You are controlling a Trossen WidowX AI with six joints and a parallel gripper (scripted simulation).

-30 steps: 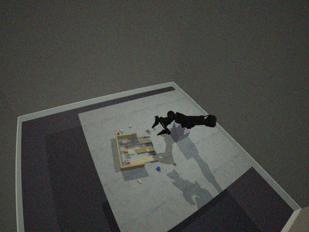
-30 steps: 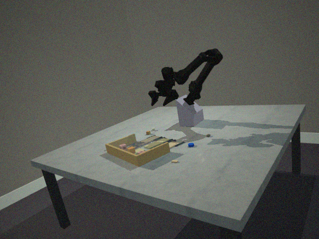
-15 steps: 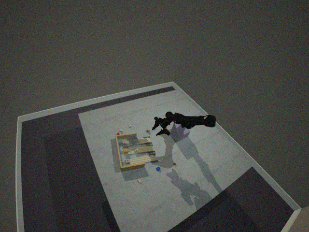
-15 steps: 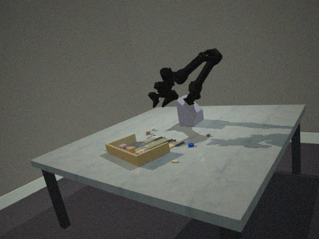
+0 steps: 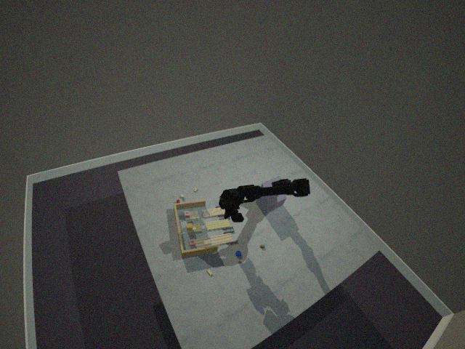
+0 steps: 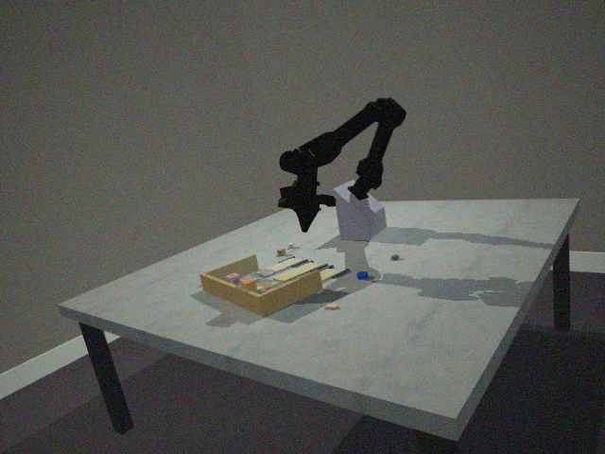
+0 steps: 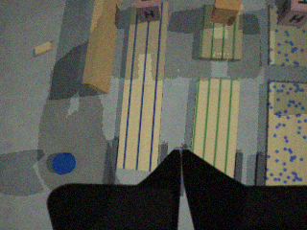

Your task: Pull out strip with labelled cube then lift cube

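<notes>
Now: the brown bit 160 mm behind my gripper tip, 190 mm to the left of it and 120 mm below it. From my gripper tip the other things lie so: red piece: 160 mm ahead, 290 mm to the right, 110 mm below; blue disc: 10 mm behind, 170 mm to the left, 120 mm below.
</notes>
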